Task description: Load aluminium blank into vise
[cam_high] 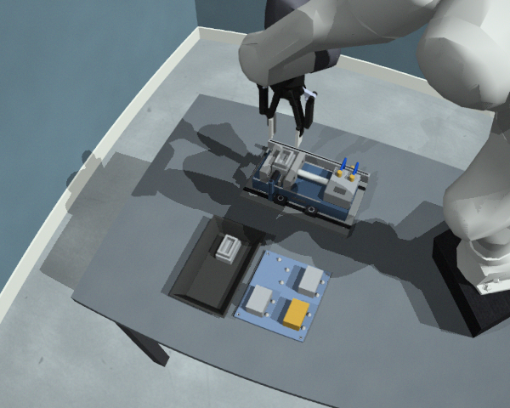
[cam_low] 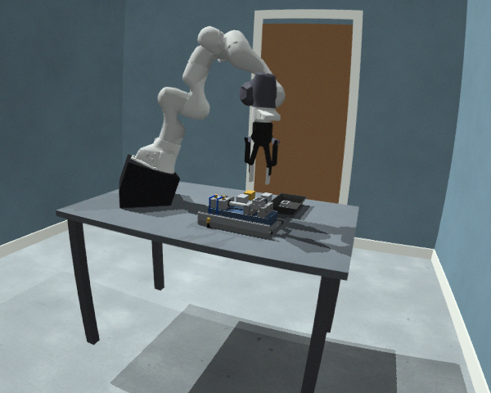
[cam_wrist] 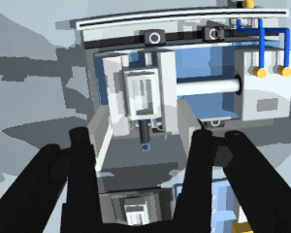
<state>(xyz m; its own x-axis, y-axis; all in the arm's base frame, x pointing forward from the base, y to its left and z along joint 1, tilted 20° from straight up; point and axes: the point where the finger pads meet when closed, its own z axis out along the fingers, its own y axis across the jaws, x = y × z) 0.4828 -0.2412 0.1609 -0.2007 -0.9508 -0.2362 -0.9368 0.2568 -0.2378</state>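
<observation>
Now: hand 130 mm above the moving jaw, 30 mm past it and 10 mm to the right of it. Also, from my hand: vise (170 mm below, 60 mm behind, 20 mm to the left); fixed jaw (130 mm below, 40 mm ahead); vise hose block (160 mm behind, 130 mm below, 40 mm to the left).
</observation>
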